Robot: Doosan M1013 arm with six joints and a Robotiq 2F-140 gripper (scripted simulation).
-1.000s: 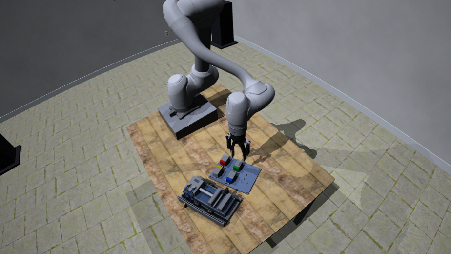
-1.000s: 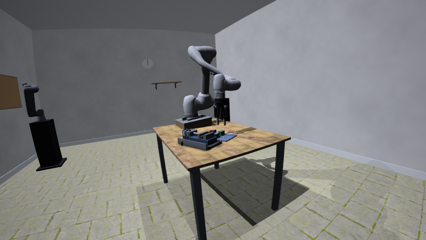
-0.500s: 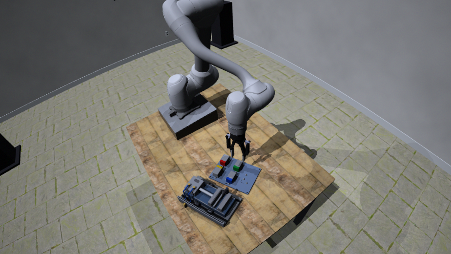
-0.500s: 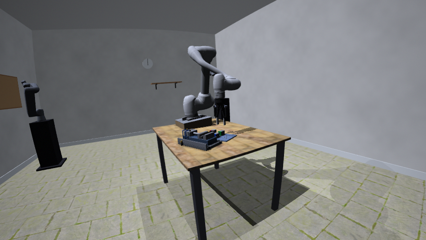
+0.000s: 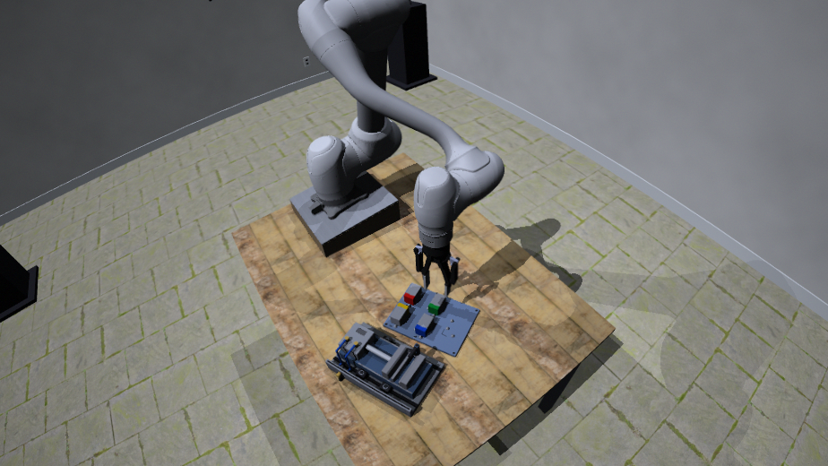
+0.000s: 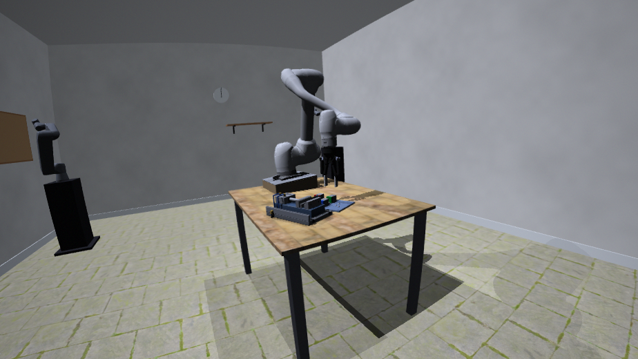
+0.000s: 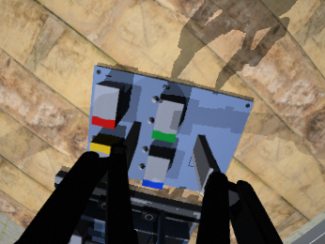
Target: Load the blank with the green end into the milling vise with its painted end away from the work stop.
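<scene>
Now: the blue-ended blank 11 cm below my hand, 8 cm to the right of it and 4 cm ahead of it. From my hand the other things lie so: yellow-ended blank: 12 cm to the right, 11 cm below, 5 cm behind; then work stop rod: 19 cm to the right, 12 cm ahead, 4 cm below; then red-ended blank: 11 cm below, 8 cm behind, 3 cm to the right.
</scene>
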